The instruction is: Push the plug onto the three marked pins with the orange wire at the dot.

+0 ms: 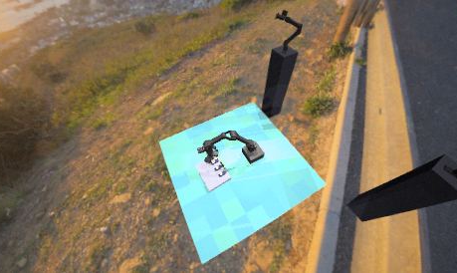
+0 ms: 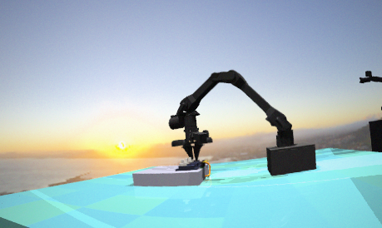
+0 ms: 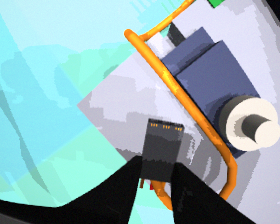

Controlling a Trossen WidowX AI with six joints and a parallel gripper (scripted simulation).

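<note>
Right now the servo is 13 cm to the left of my gripper tip, 2 cm below it and 1 cm behind it. Also, from my gripper tip: grey printed holder: 13 cm to the left, 10 cm ahead, 4 cm below.
</note>
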